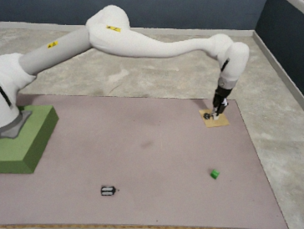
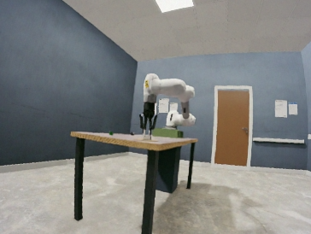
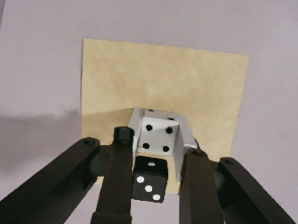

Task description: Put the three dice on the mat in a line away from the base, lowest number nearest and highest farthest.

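The white die lies 20 mm below my hand. The rest, counted from my hand: mat (40 mm below); black die (50 mm behind, 10 mm to the right, 20 mm below); green die (80 mm behind, 380 mm to the right, 20 mm below).
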